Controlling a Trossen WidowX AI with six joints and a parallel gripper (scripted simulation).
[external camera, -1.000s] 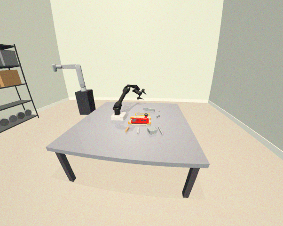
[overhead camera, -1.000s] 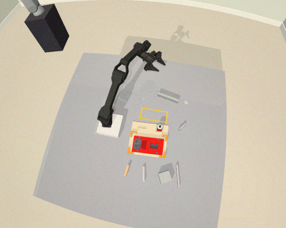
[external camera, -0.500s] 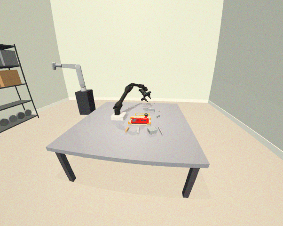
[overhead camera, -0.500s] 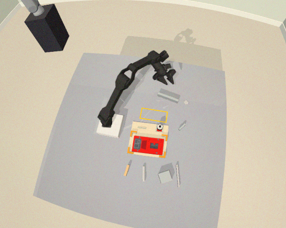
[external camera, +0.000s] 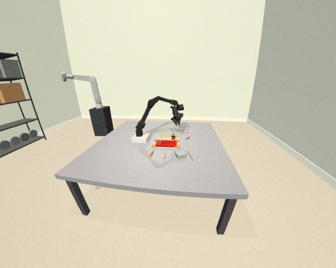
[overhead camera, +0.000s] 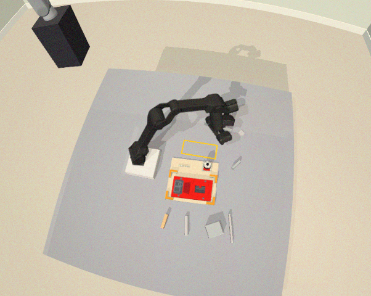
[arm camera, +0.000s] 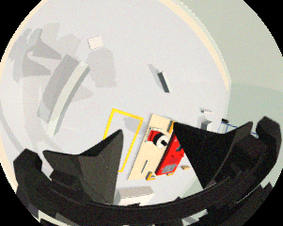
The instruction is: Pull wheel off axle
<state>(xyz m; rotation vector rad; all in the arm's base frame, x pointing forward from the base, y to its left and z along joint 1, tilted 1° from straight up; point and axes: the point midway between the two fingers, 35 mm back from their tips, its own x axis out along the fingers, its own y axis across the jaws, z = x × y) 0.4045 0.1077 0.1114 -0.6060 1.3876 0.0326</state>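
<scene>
Now: the wheel 50 mm behind my gripper tip, 100 mm to the right of it and 80 mm below it. From my gripper tip the other things lie so: grey block: 10 mm behind, 430 mm to the right, 100 mm below.
</scene>
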